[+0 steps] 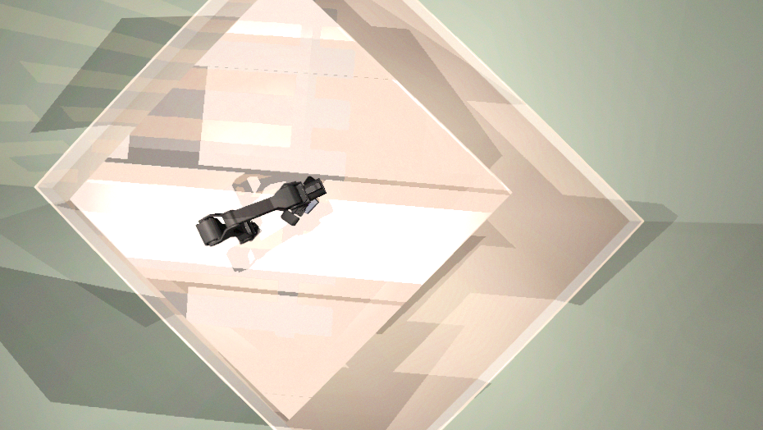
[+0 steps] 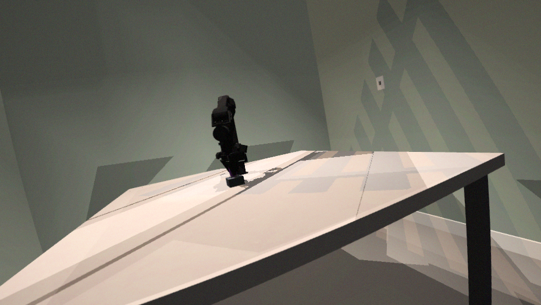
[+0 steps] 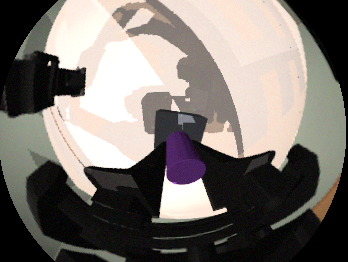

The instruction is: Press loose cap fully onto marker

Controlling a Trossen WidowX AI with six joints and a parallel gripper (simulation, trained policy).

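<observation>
Right now my gripper tip is 20 mm below the purple cap. Round my gripper tip: purple marker 20 mm above; dark holder block 30 mm below.
</observation>
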